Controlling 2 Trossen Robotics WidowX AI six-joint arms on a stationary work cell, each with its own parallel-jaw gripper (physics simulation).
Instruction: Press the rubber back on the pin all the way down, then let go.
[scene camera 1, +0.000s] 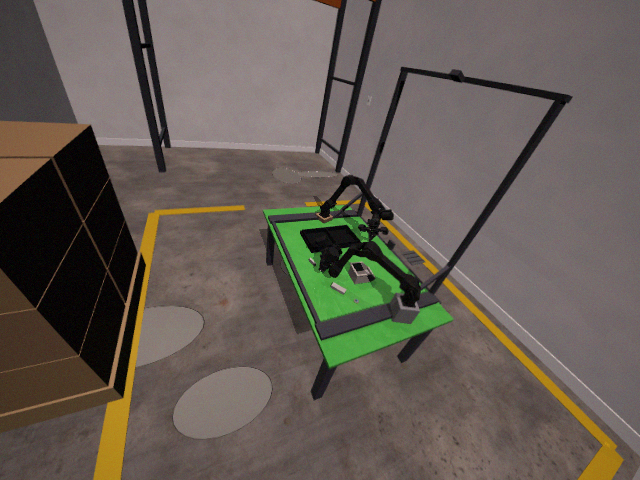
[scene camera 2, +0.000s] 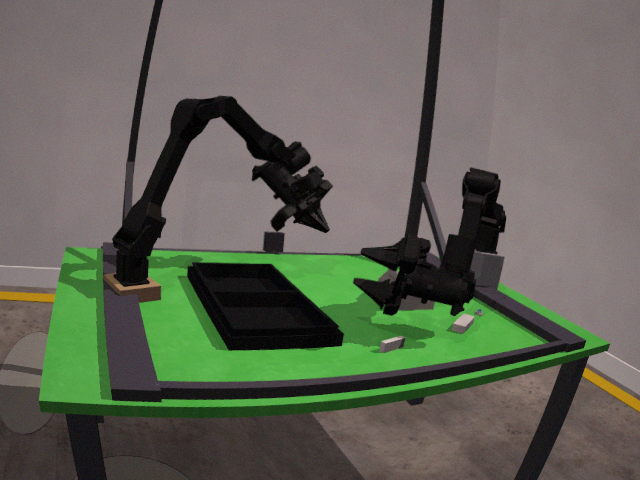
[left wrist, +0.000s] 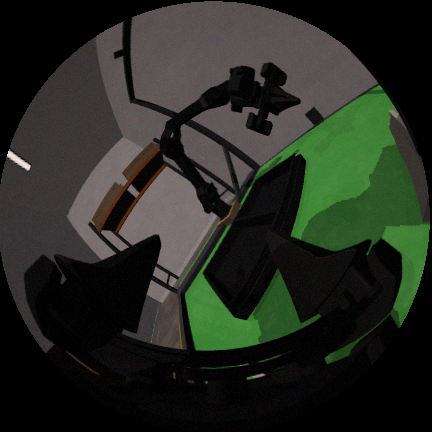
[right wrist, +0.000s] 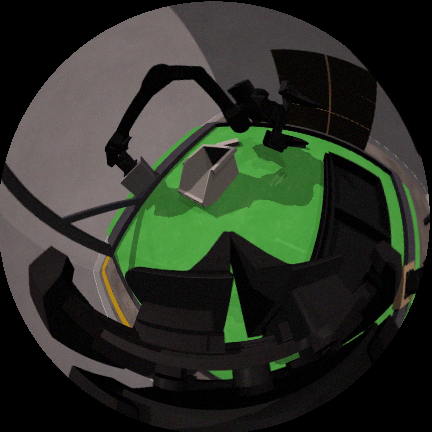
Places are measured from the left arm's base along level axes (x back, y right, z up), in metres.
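Where they show: left gripper, fingertip midpoint: (scene camera 1: 329, 240) (scene camera 2: 357, 266) (left wrist: 213, 237) (right wrist: 314, 123); right gripper, fingertip midpoint: (scene camera 2: 327, 231) (left wrist: 299, 100) (right wrist: 227, 236); left arm's base, link origin: (scene camera 1: 407, 301) (scene camera 2: 484, 249) (right wrist: 130, 167); right arm's base, link origin: (scene camera 1: 324, 215) (scene camera 2: 131, 279) (left wrist: 225, 212).
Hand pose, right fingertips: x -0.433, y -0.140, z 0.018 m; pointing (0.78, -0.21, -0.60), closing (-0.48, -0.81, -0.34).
Note:
Things, the pixels of their top centre, and the offset from my right fingertips. "spot": a spot on its surface instead. Level surfaces: height alone.
- green table, surface height: dz -0.126 m
- tiny pin-like piece, surface spot: (scene camera 2: 479, 312) (scene camera 1: 357, 301) spot: dz -0.123, dx +0.385, dy -0.084 m
- black two-part tray, top centre: (scene camera 2: 255, 291) (left wrist: 250, 215) (right wrist: 367, 220) (scene camera 1: 331, 235) dz -0.088, dx -0.125, dy -0.225 m
- grey open box, surface spot: (right wrist: 207, 177) spot: dz -0.060, dx +0.149, dy -0.035 m
Two small pale blocks (scene camera 1: 338, 288) (scene camera 1: 312, 261) lie on the green table (scene camera 1: 375, 335) (scene camera 2: 223, 367); they also show in scene camera 2 (scene camera 2: 391, 344) (scene camera 2: 462, 323). A tiny pin-like piece (scene camera 1: 356, 300) (scene camera 2: 479, 312) stands near the table's front rail. My left gripper (scene camera 1: 328, 264) (scene camera 2: 361, 267) (left wrist: 213, 237) is open and empty, lying sideways low over the table near the blocks. My right gripper (scene camera 1: 371, 231) (scene camera 2: 324, 227) (right wrist: 227, 236) is shut on nothing and hangs high above the table. I cannot tell which piece is the rubber.
A black two-part tray (scene camera 1: 330, 236) (scene camera 2: 261, 305) (right wrist: 354, 209) lies on the table. A grey open box (scene camera 1: 359, 272) (right wrist: 207, 177) stands near the left arm. A dark rail (scene camera 2: 132, 343) borders the table. A black frame (scene camera 1: 509, 181) rises behind it.

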